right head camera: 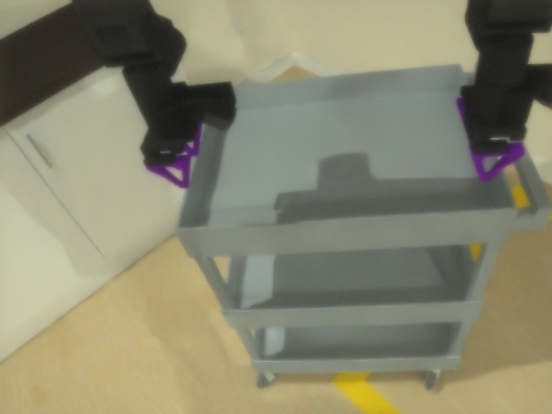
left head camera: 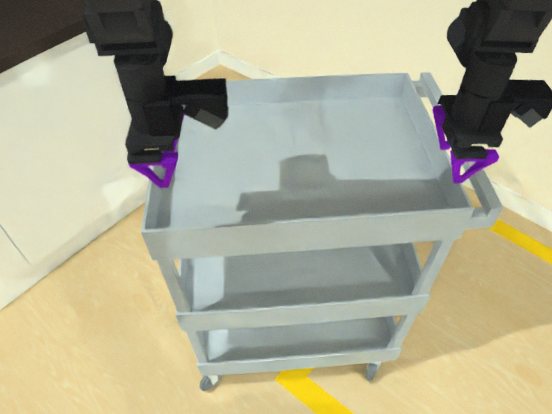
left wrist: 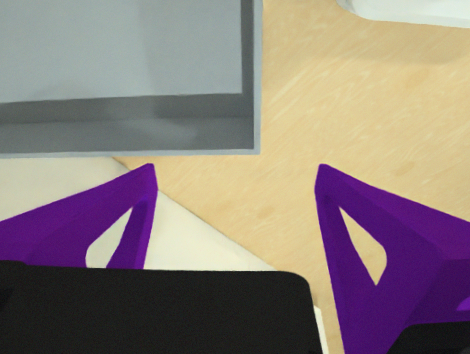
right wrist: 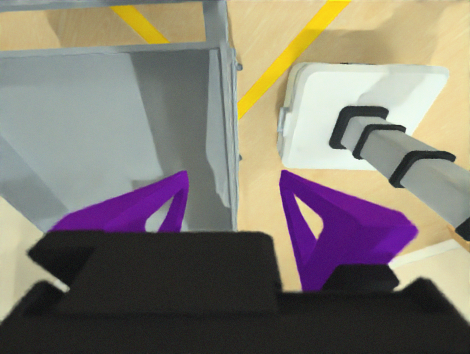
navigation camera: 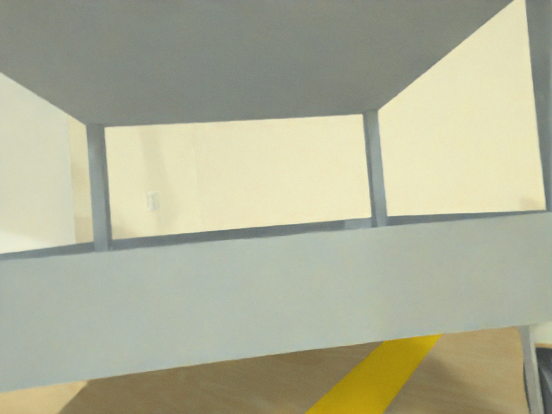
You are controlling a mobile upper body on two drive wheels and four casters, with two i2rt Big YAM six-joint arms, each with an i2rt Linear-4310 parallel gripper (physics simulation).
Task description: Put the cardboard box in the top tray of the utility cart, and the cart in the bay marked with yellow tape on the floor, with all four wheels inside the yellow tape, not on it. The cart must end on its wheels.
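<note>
The grey three-tray utility cart [left head camera: 310, 235] [right head camera: 350, 230] [left wrist: 125, 50] [right wrist: 75, 100] [navigation camera: 275, 295] stands upright. Its top tray shows shadows and no box; the cardboard box does not show. Yellow tape [left head camera: 312, 392] [right head camera: 365, 392] [right wrist: 295, 50] [navigation camera: 375, 375] runs under the cart's near side, between its two near wheels. My left gripper [left head camera: 172, 150] [right head camera: 191, 156] [left wrist: 236, 176] is open and empty at the tray's left end. My right gripper [left head camera: 449, 155] [right head camera: 472, 140] [right wrist: 234, 177] is open and empty at the right end; in the right wrist view, a tray wall lies between its fingertips. The far wheels are hidden.
A white cabinet [left head camera: 55, 165] [right head camera: 90, 185] with a dark top stands left of the cart. Cream walls meet in a corner behind it. The cart's handle [left head camera: 485, 192] is at its right end. A white base [right wrist: 320, 100] with a grey column stands beside the cart.
</note>
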